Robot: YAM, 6 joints.
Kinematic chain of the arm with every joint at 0, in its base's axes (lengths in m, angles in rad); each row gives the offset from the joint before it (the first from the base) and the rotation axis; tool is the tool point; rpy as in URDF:
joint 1: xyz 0 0 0.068 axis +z
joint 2: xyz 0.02 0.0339 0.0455 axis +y
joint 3: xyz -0.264 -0.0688 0 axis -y
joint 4: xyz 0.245 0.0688 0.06 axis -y
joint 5: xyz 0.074 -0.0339 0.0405 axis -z
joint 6: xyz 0.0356 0 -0.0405 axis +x
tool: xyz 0 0 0 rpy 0 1.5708 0
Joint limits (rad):
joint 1: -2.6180..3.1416
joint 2: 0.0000..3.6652
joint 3: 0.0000..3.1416
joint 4: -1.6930..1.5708
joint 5: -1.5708..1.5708
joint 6: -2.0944..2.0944
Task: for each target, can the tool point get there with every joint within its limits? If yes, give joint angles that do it. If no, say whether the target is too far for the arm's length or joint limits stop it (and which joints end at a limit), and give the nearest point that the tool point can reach.
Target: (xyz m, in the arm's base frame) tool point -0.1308 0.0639 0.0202
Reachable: yes | joints 2.6492 1.8271 0.3184 -0.2144 -0.1554 1.6204
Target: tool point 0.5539 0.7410 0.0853
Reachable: no: too far | nearest point 0.3865 0.5170 0.0940 | short by 0.280 m
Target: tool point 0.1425 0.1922 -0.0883
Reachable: yes | joints 0.8198 2.5519 0.7786 0.0875 -0.8619 -0.5355
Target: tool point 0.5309 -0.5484 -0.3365
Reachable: no: too far | nearest point 0.3870 -0.3998 -0.2087 | short by 0.243 m
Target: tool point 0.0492 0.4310 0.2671
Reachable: yes | joints 1.4435 1.8747 1.5195 -0.3339 -0.1680 0.1045
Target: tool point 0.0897 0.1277 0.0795
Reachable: yes | joints 1.0566 1.4975 0.3951 -0.5581 0.4440 0.9703
